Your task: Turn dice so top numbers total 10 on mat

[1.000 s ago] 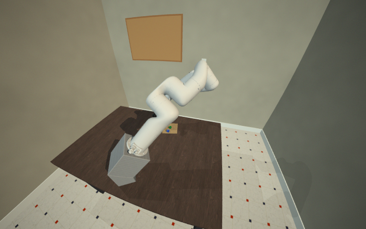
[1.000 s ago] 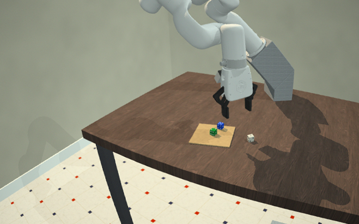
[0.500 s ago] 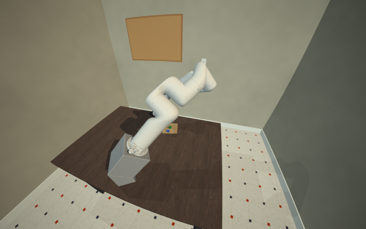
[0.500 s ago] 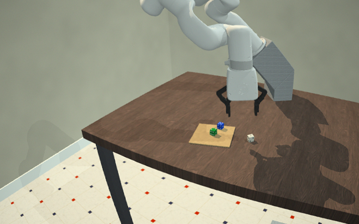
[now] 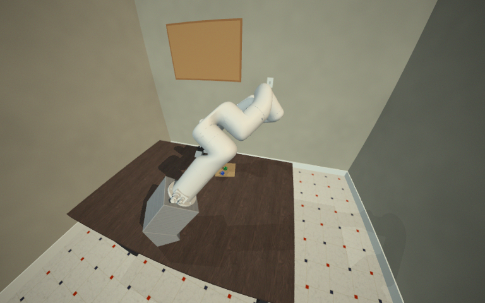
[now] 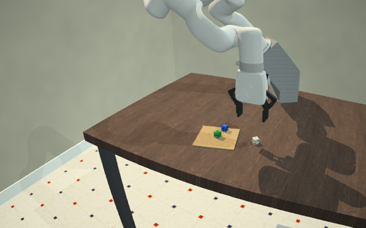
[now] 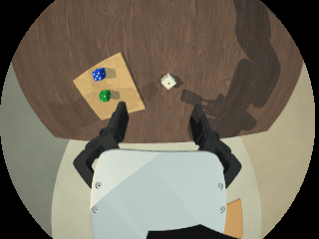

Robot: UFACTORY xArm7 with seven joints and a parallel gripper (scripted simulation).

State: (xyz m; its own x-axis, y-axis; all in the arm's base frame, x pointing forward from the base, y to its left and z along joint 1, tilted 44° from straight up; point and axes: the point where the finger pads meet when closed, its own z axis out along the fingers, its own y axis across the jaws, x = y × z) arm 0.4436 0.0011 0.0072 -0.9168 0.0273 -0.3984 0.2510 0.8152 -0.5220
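The white die lies 9 cm below my hand and 2 cm to the left of it. The rest, counted from my hand: green die: 12 cm to the right, 9 cm below, 1 cm behind; tan mat: 12 cm to the right, 10 cm below, 1 cm behind; blue die: 10 cm to the right, 9 cm below, 6 cm behind.
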